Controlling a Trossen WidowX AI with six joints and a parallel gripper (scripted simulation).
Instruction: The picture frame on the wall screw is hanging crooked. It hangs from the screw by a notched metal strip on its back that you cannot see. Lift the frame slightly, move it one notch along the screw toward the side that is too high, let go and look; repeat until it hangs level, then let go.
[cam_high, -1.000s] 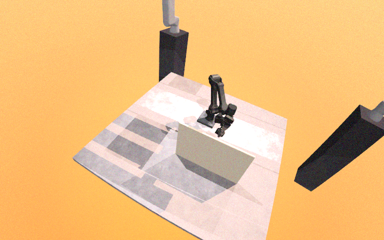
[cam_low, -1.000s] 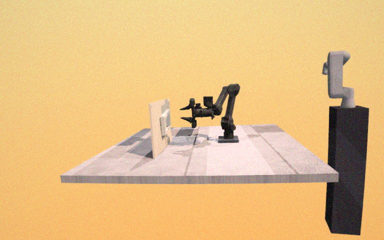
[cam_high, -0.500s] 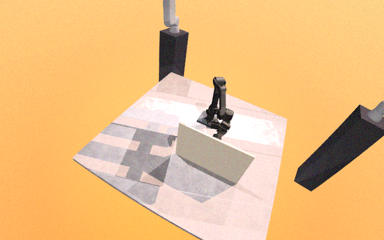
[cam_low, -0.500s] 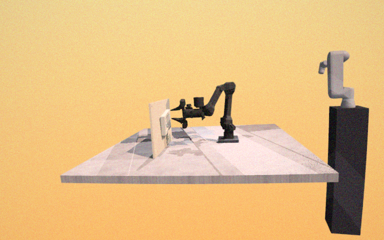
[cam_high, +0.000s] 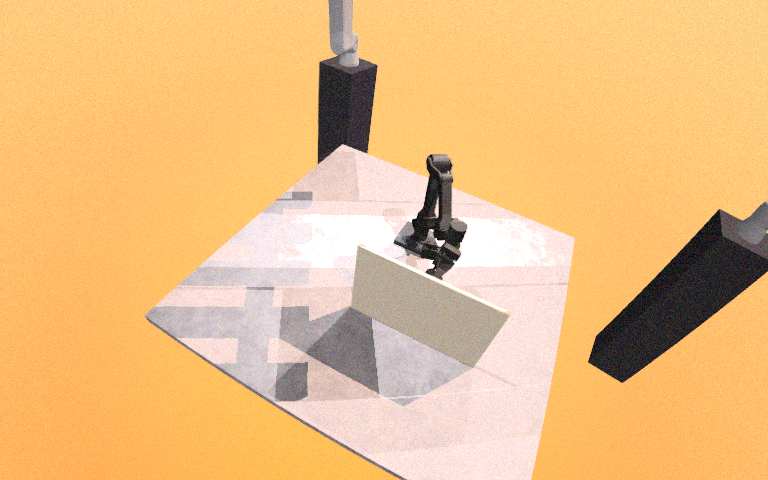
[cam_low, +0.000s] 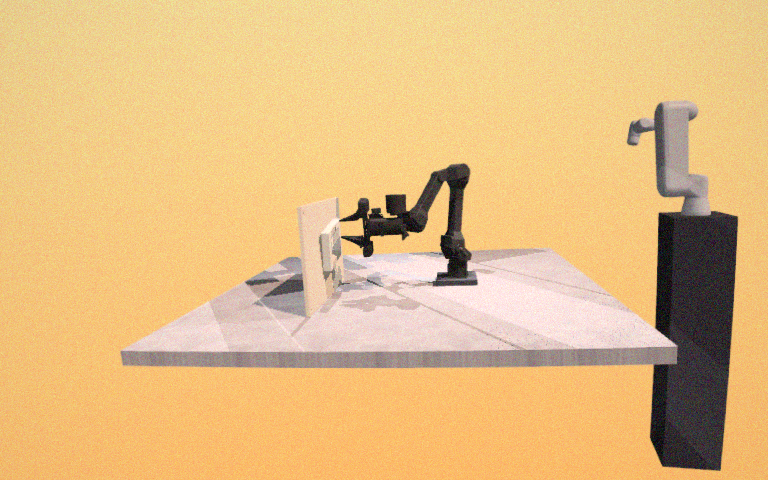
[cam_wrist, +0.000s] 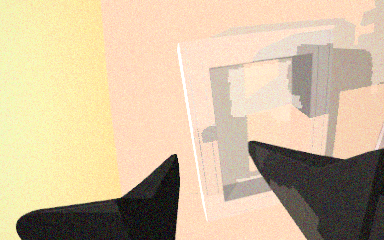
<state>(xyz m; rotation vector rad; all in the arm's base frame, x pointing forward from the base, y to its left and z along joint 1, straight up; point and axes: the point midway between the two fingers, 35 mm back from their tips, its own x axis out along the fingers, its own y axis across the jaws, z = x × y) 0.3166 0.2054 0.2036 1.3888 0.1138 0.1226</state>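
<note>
The pale picture frame lies 4 cm ahead of my gripper tip and 5 cm below it. From my gripper tip the other things lie so: cream wall panel: 5 cm ahead, 1 cm to the left, 7 cm below.
</note>
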